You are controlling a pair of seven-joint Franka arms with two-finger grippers.
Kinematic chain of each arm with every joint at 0, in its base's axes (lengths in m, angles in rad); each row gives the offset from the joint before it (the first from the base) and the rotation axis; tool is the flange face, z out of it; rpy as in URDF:
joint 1: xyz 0 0 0.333 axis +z
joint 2: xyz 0 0 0 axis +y
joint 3: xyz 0 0 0.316 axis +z
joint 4: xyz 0.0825 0 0 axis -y
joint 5: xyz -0.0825 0 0.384 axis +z
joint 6: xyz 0 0 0 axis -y
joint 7: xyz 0.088 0 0 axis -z
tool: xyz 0 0 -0.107 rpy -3.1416 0 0
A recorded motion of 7 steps. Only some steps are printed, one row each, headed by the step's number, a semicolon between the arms.
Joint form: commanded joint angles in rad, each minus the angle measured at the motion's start. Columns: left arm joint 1, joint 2, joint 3, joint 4, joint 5, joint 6, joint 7; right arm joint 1, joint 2, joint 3, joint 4, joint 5, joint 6, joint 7.
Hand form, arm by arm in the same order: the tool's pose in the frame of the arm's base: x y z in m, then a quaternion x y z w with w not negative. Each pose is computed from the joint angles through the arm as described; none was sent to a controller.
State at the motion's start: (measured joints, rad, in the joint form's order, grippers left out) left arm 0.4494 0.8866 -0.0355 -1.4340 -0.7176 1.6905 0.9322; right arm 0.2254 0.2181 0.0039 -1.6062 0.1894 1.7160 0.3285
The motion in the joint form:
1: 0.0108 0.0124 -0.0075 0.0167 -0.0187 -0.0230 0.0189; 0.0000 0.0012 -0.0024 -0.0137 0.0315 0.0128 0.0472
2: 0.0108 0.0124 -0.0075 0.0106 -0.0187 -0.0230 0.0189; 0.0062 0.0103 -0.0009 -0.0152 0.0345 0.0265 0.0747
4: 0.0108 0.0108 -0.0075 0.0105 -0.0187 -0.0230 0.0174; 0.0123 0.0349 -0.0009 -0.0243 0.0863 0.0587 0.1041
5: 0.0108 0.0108 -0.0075 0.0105 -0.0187 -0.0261 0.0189; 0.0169 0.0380 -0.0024 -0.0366 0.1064 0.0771 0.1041
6: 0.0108 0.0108 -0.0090 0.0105 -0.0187 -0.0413 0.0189; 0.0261 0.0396 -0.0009 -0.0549 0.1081 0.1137 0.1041
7: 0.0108 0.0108 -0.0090 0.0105 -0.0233 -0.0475 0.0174; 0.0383 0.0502 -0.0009 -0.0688 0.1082 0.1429 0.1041
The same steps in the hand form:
1: 0.6288 0.2116 0.1481 0.88582 -0.08763 -0.01151 0.45553; 0.5973 0.1585 0.4873 -0.98790 0.09703 0.08439 0.08676
2: 0.6271 0.2107 0.1459 0.88519 -0.08648 -0.01390 0.45690; 0.5988 0.1636 0.4820 -0.98665 0.10844 0.08485 0.08701
4: 0.6273 0.2108 0.1469 0.88542 -0.08612 -0.01368 0.45654; 0.6029 0.1722 0.4659 -0.98108 0.12971 0.09485 0.10795
5: 0.6271 0.2105 0.1469 0.88477 -0.08718 -0.01424 0.45759; 0.6028 0.1754 0.4600 -0.97950 0.13298 0.09646 0.11660
6: 0.6261 0.2080 0.1473 0.88157 -0.08965 -0.01862 0.46309; 0.6026 0.1811 0.4531 -0.98006 0.13200 0.08925 0.11868
7: 0.6259 0.2071 0.1477 0.87986 -0.08873 -0.01934 0.46648; 0.6027 0.1881 0.4421 -0.98063 0.12981 0.08738 0.11782

